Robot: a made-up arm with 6 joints.
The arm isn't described. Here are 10 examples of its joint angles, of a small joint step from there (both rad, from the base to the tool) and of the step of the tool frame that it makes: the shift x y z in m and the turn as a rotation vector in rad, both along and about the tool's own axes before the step.
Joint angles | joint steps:
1: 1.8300 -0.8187 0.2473 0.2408 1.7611 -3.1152 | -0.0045 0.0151 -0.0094 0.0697 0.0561 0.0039
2: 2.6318 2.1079 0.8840 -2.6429 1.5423 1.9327 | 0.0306 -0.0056 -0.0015 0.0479 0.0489 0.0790
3: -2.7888 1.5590 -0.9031 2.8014 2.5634 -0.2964 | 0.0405 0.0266 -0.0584 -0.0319 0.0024 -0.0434
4: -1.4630 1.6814 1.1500 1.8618 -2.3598 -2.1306 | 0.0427 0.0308 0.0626 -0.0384 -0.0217 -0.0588
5: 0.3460 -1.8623 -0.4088 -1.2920 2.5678 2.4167 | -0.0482 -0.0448 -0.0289 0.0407 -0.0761 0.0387
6: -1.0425 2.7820 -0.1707 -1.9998 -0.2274 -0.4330 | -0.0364 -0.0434 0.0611 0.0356 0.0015 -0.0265
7: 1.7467 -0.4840 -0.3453 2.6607 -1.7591 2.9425 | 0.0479 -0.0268 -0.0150 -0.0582 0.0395 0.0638
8: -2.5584 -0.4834 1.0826 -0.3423 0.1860 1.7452 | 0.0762 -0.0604 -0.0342 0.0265 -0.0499 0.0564
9: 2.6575 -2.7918 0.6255 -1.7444 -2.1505 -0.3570 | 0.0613 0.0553 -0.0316 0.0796 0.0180 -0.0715
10: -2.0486 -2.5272 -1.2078 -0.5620 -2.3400 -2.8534 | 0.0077 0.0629 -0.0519 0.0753 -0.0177 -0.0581
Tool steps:
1: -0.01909 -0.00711 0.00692 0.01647 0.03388 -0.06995
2: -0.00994 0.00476 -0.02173 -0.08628 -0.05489 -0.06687
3: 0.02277 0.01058 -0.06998 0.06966 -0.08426 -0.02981
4: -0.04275 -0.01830 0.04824 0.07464 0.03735 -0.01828
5: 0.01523 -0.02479 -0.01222 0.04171 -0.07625 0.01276
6: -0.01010 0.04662 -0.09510 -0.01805 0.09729 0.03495
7: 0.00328 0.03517 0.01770 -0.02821 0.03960 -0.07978
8: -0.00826 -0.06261 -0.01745 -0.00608 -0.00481 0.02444
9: -0.09864 -0.10669 -0.01169 0.18782 -0.09606 0.00017
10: 0.03801 0.05127 -0.02785 0.14519 -0.11679 -0.02121
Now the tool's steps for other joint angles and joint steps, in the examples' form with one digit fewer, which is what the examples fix.
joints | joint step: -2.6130 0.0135 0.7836 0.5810 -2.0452 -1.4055 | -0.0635 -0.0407 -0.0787 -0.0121 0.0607 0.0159
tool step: 0.0444 -0.0096 0.0282 0.0140 -0.0207 0.0000
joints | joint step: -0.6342 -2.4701 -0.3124 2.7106 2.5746 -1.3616 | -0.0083 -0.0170 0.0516 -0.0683 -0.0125 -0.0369
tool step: -0.0193 0.0560 0.0482 -0.0338 0.0098 -0.0711
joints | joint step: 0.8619 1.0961 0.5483 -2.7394 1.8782 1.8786 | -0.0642 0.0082 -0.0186 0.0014 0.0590 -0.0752
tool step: 0.0577 0.0018 0.0797 0.1016 0.0704 -0.0894
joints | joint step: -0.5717 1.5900 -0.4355 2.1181 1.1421 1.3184 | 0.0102 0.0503 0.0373 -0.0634 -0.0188 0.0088
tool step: 0.0091 0.0316 -0.0097 0.0265 0.0461 0.0052
